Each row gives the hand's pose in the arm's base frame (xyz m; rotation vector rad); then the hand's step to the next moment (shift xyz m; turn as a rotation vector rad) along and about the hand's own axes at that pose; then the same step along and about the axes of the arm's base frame.
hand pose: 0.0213 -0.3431 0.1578 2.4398 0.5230 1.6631
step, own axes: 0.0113 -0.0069 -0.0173 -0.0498 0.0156 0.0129
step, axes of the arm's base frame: -0.0137 0.0092 0.0143 -0.0012 -0.0315 -0.0435
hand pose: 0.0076 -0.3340 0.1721 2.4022 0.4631 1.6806
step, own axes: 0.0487 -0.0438 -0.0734 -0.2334 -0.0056 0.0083
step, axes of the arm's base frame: -0.0601 0.0554 0.0548 -0.0667 -0.0758 -0.2107
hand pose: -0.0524 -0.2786 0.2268 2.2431 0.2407 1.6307
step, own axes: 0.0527 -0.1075 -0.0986 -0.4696 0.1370 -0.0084
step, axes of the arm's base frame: -0.0687 0.1352 0.0325 -0.1683 -0.2845 -0.3607
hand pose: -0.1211 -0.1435 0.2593 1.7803 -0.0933 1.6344
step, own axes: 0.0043 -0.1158 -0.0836 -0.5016 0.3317 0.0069
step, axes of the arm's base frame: -0.0122 0.1328 -0.0514 -0.2584 -0.4509 -0.3026
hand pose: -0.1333 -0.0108 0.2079 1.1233 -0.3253 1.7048
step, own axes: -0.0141 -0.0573 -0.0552 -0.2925 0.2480 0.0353
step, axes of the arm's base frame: 0.0205 0.0537 -0.0568 -0.1808 -0.3079 -0.1444
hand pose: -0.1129 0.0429 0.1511 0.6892 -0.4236 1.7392
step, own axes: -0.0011 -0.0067 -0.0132 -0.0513 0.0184 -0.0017
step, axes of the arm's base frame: 0.0036 0.0090 -0.0112 -0.0094 -0.0423 -0.0331
